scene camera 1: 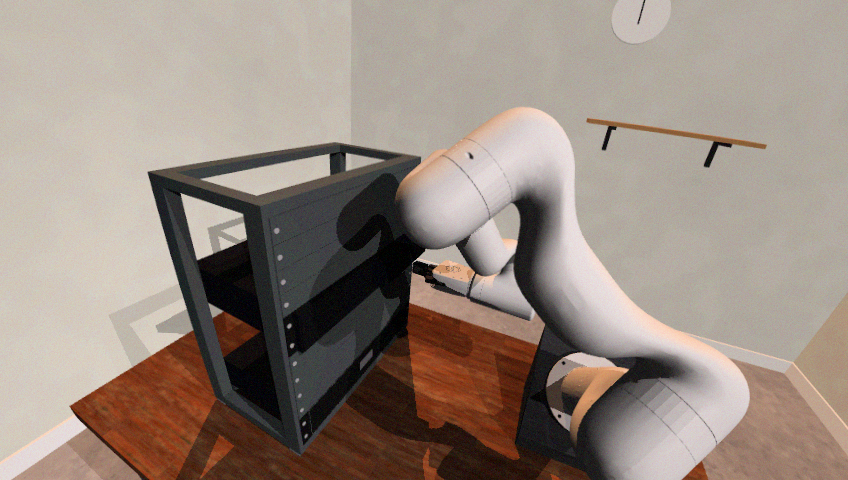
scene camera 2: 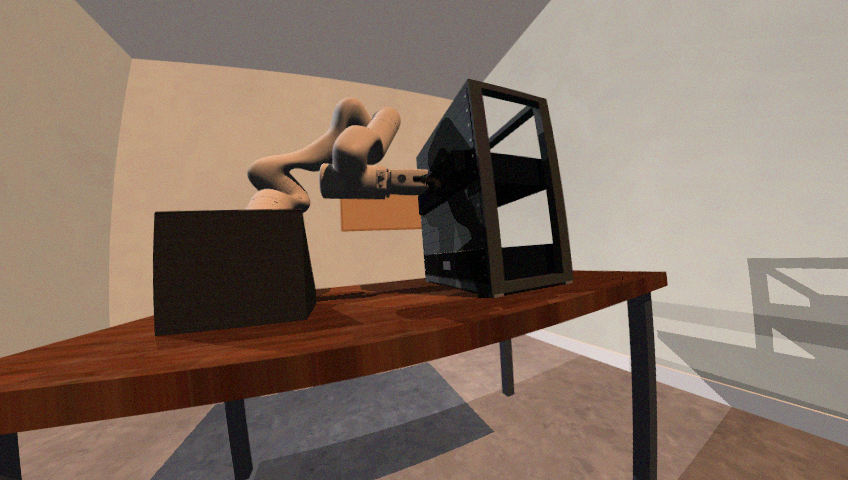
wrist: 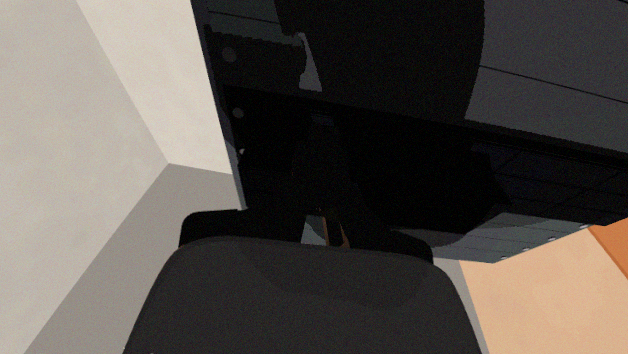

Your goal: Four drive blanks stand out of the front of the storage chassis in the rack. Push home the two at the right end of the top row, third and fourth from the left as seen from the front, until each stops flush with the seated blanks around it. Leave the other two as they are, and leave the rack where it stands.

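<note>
The dark rack [scene camera 1: 220, 195] [scene camera 2: 484, 178] stands upright on the table. The black storage chassis [scene camera 1: 339, 303] [scene camera 2: 458, 187] [wrist: 400, 165] spans its front at mid height, in deep shadow. My gripper [scene camera 1: 416, 267] [scene camera 2: 431, 180] [wrist: 319, 142] is shut and empty. It points level at the right part of the chassis front, with its fingertips at or very near it; contact cannot be made out. The individual drive blanks, and how far each stands out, cannot be told apart in the dark. My fingers and their shadow cover part of the chassis front in the wrist view.
Grey panels [wrist: 550, 45] lie above the chassis, and a lower unit with a pale label [scene camera 1: 365, 359] [scene camera 2: 446, 265] sits near the rack's bottom. The wooden table [scene camera 1: 452, 368] [scene camera 2: 368, 350] carries the rack and the arm's dark pedestal [scene camera 2: 229, 273]. A wall shelf [scene camera 1: 672, 132] is behind.
</note>
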